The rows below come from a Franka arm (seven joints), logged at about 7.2 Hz.
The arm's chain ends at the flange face. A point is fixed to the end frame.
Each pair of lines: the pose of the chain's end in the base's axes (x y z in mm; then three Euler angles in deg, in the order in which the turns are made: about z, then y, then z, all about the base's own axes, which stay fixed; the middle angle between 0 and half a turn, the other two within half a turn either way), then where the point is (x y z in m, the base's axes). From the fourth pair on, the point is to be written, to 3 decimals.
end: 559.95 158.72 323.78 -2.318 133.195 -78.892
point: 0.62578 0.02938 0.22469
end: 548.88 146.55 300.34 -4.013 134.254 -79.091
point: 0.61441 0.01974 0.19784
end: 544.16 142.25 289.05 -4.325 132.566 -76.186
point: 0.61682 0.01622 0.19046
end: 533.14 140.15 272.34 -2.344 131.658 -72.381
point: 0.614 0.017 0.177
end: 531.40 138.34 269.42 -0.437 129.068 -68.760
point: 0.621 0.015 0.182
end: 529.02 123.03 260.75 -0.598 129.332 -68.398
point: 0.619 0.001 0.172
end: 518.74 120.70 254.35 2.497 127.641 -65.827
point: 0.615 -0.001 0.172
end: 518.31 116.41 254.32 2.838 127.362 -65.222
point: 0.616 -0.005 0.173
